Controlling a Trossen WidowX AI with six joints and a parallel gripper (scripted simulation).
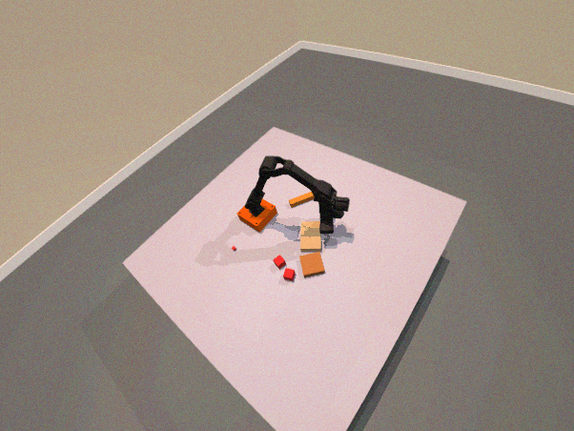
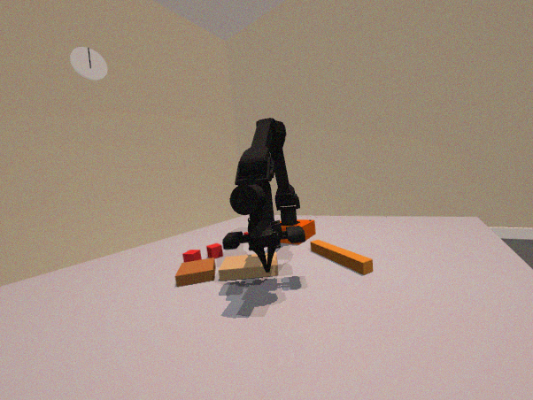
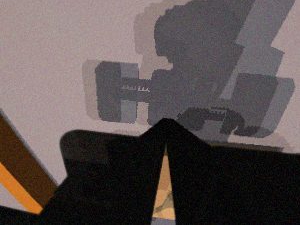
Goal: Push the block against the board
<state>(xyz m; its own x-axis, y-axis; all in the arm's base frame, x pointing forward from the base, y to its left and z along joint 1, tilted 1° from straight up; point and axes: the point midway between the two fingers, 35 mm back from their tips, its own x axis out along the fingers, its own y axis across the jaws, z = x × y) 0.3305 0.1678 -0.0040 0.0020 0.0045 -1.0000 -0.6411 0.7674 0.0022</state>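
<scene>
Right now the tan board is 9 cm to the right of my gripper tip, 3 cm behind it and 1 cm below it. The rest, counted from my gripper tip: tiny red cube: 39 cm to the right, 28 cm behind, 2 cm below; then long orange bar: 20 cm behind, 9 cm to the left, 1 cm below; then orange-brown square block: 20 cm to the right, 8 cm ahead, 1 cm below.
</scene>
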